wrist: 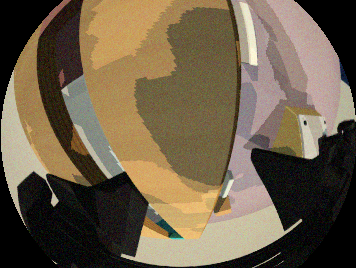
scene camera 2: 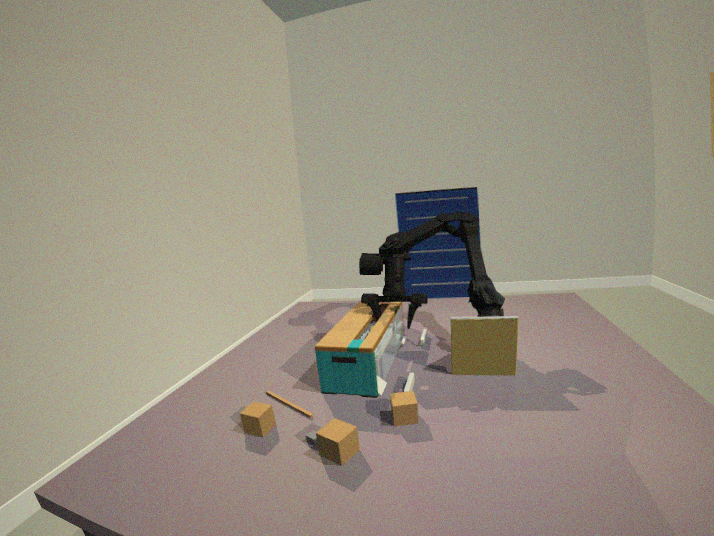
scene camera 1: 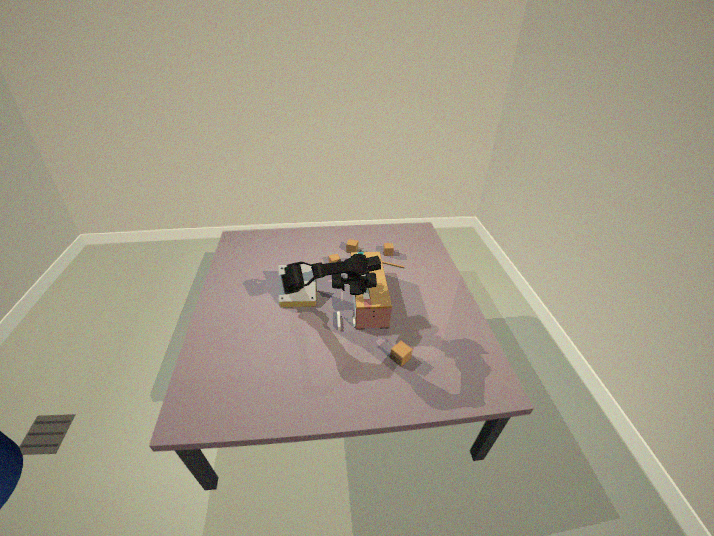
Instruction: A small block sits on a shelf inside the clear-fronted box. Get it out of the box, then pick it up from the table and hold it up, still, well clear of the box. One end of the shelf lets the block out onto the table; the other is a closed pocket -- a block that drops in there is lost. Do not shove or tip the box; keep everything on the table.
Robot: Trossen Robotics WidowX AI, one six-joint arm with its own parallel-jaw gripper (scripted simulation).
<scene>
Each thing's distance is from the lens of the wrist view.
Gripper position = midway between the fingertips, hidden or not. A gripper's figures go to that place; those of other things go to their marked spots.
my gripper (wrist: pixel 206 160): 0.10 m
box (wrist: pixel 157 96): 0.02 m
</scene>
